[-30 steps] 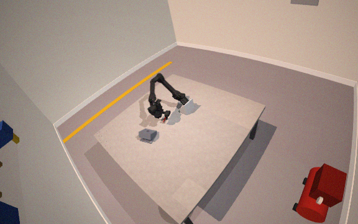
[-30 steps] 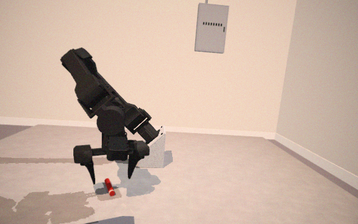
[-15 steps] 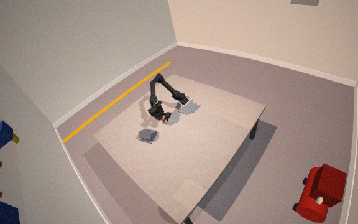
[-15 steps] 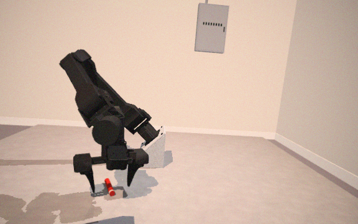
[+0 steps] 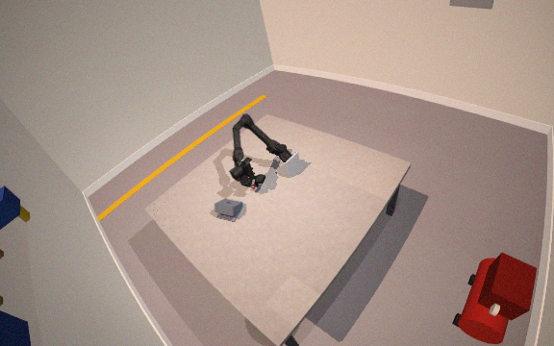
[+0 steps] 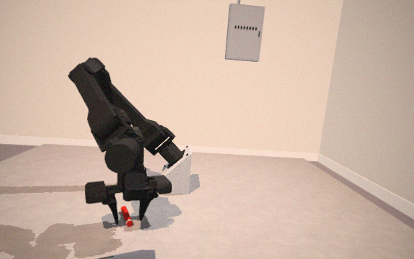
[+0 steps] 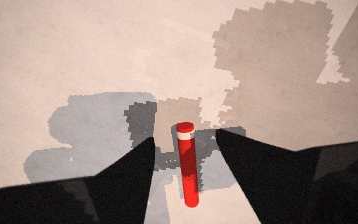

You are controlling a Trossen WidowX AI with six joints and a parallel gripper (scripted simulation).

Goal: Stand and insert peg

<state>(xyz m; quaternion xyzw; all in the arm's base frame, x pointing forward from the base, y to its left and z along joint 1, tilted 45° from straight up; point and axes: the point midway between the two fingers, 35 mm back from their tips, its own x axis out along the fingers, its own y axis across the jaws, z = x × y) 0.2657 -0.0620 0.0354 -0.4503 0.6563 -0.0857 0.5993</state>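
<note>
Right now the red peg is 1 cm behind my gripper tip and 1 cm to the right of it. The rest, counted from my gripper tip: grey sloped panel (21 cm ahead, 4 cm to the left, 3 cm above).
</note>
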